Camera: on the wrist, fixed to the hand. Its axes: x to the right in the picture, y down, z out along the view.
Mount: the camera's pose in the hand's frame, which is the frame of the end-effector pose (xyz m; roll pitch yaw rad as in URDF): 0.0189 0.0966 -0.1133 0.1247 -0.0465 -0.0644
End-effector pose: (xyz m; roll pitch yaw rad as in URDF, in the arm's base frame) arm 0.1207 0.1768 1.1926 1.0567 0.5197 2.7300
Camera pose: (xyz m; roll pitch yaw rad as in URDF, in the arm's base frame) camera 0.0343 0.0551 1.2079 1.1366 0.5513 2.6453
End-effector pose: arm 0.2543 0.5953 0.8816 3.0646 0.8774 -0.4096
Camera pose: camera 0.3154 0.4733 0.9440 -3.0162 0.9264 -0.3087
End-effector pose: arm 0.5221 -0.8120 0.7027 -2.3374 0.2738 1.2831
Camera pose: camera 0.6705 -0.8344 0.7063 -2.1929 0.2589 1.3640
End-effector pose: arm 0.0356 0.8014 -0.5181 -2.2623 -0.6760 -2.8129
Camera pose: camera -0.0277 0.9371 -0.5080 -2.2024 -0.6935 -2.7129
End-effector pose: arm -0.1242 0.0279 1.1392 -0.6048 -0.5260 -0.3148
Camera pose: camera -0.0333 0.0141 1.0206 -0.4645 -0.6006 -0.3469
